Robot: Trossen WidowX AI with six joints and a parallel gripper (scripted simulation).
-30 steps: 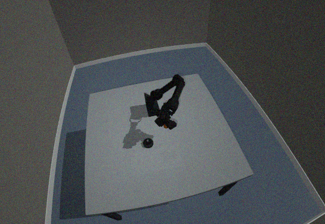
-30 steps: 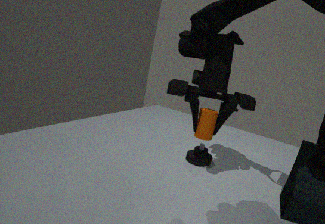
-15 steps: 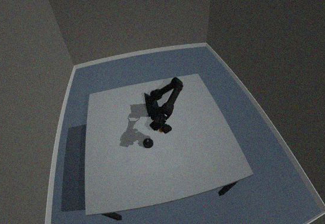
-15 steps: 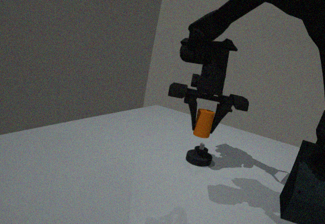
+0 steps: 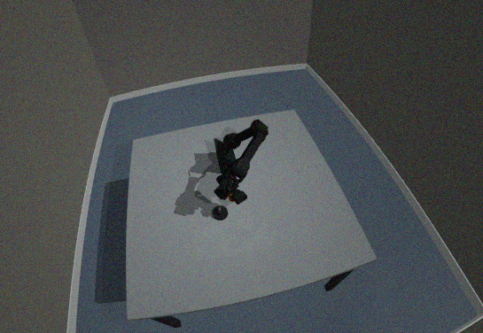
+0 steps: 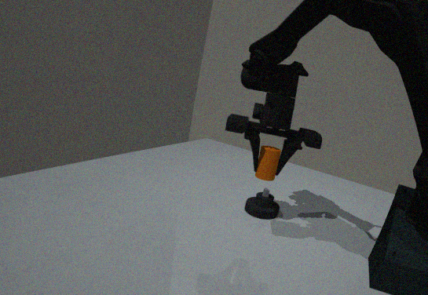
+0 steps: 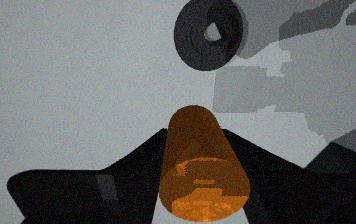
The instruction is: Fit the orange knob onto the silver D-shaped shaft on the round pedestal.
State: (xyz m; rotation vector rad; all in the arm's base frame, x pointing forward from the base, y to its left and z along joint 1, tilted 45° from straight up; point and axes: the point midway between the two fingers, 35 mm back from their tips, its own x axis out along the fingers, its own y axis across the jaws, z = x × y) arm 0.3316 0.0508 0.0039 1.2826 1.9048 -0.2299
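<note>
Now: the round dark pedestal 20 mm ahead of my gripper tip, 80 mm to the right of it and 90 mm below it. Also, from my gripper tip: orange knob (30 mm above).
</note>
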